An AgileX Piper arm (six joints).
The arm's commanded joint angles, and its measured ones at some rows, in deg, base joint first. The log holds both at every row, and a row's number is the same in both.
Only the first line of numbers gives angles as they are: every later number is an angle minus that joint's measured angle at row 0.
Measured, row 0: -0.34, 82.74, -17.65, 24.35, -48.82, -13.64
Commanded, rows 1 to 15: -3.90, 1.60, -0.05, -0.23, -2.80, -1.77; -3.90, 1.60, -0.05, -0.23, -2.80, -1.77; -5.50, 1.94, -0.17, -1.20, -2.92, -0.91; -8.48, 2.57, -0.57, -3.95, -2.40, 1.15; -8.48, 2.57, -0.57, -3.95, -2.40, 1.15; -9.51, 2.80, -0.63, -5.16, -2.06, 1.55; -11.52, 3.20, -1.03, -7.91, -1.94, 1.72; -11.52, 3.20, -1.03, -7.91, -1.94, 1.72; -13.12, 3.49, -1.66, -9.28, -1.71, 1.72; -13.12, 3.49, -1.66, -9.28, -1.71, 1.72; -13.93, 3.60, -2.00, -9.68, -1.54, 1.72; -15.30, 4.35, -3.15, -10.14, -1.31, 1.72; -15.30, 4.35, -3.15, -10.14, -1.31, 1.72; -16.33, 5.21, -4.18, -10.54, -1.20, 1.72; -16.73, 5.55, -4.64, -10.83, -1.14, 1.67
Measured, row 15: -15.19, 4.87, -2.86, -10.31, -0.74, 1.61
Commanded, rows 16 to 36: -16.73, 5.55, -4.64, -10.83, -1.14, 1.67; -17.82, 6.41, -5.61, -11.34, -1.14, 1.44; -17.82, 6.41, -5.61, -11.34, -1.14, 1.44; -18.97, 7.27, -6.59, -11.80, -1.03, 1.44; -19.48, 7.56, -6.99, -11.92, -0.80, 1.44; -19.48, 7.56, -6.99, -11.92, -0.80, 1.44; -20.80, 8.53, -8.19, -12.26, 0.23, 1.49; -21.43, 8.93, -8.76, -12.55, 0.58, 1.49; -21.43, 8.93, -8.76, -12.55, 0.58, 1.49; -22.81, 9.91, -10.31, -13.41, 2.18, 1.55; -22.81, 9.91, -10.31, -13.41, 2.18, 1.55; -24.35, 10.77, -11.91, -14.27, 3.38, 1.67; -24.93, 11.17, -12.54, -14.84, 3.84, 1.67; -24.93, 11.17, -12.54, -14.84, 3.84, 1.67; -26.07, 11.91, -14.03, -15.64, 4.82, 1.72; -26.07, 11.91, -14.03, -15.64, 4.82, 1.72; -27.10, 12.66, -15.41, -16.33, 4.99, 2.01; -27.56, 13.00, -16.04, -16.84, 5.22, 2.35; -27.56, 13.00, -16.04, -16.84, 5.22, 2.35; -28.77, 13.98, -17.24, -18.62, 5.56, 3.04; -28.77, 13.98, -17.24, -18.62, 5.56, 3.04
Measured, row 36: -27.22, 13.12, -15.47, -16.21, 5.05, 2.30
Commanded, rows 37 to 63: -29.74, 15.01, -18.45, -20.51, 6.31, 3.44; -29.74, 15.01, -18.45, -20.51, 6.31, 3.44; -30.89, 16.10, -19.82, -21.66, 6.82, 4.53; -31.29, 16.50, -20.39, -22.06, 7.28, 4.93; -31.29, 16.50, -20.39, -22.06, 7.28, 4.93; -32.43, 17.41, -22.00, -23.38, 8.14, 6.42; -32.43, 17.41, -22.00, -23.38, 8.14, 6.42; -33.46, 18.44, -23.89, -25.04, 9.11, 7.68; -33.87, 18.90, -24.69, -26.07, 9.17, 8.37; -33.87, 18.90, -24.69, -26.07, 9.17, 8.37; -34.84, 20.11, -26.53, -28.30, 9.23, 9.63; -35.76, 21.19, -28.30, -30.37, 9.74, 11.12; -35.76, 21.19, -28.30, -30.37, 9.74, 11.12; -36.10, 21.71, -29.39, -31.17, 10.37, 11.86; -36.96, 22.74, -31.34, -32.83, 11.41, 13.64; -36.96, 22.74, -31.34, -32.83, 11.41, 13.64; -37.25, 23.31, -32.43, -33.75, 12.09, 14.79; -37.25, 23.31, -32.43, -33.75, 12.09, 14.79; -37.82, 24.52, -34.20, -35.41, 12.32, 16.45; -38.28, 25.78, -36.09, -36.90, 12.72, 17.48; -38.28, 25.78, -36.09, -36.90, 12.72, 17.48; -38.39, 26.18, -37.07, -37.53, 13.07, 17.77; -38.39, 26.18, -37.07, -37.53, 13.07, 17.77; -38.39, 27.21, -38.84, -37.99, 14.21, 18.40; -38.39, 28.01, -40.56, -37.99, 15.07, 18.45; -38.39, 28.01, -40.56, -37.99, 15.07, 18.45; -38.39, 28.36, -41.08, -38.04, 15.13, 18.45
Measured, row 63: -38.11, 27.61, -38.90, -36.78, 14.61, 17.99
